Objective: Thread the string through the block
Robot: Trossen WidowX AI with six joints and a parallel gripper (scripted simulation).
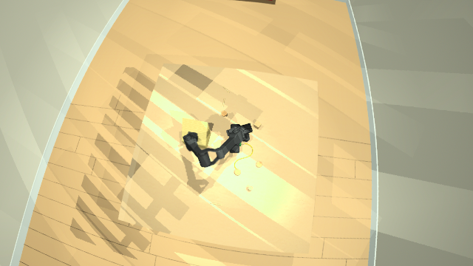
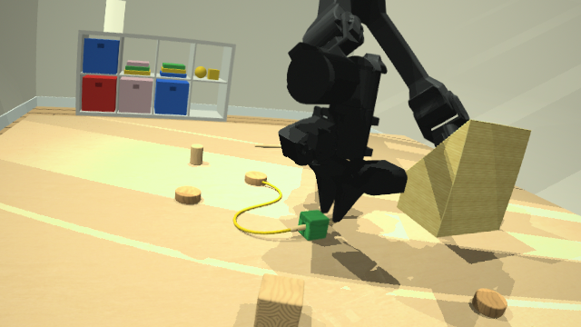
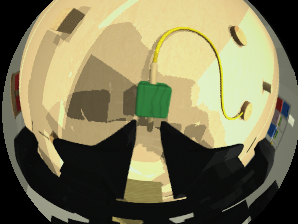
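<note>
Now: the green cube 2 cm ahead of my gripper tip and 1 cm below it. From my gripper tip the other things lie so: wooden block (15 cm to the left, 13 cm ahead, 1 cm below); then peg (29 cm to the right, 14 cm ahead, 1 cm below); then round wooden button (19 cm to the right, 5 cm ahead, 2 cm below).
</note>
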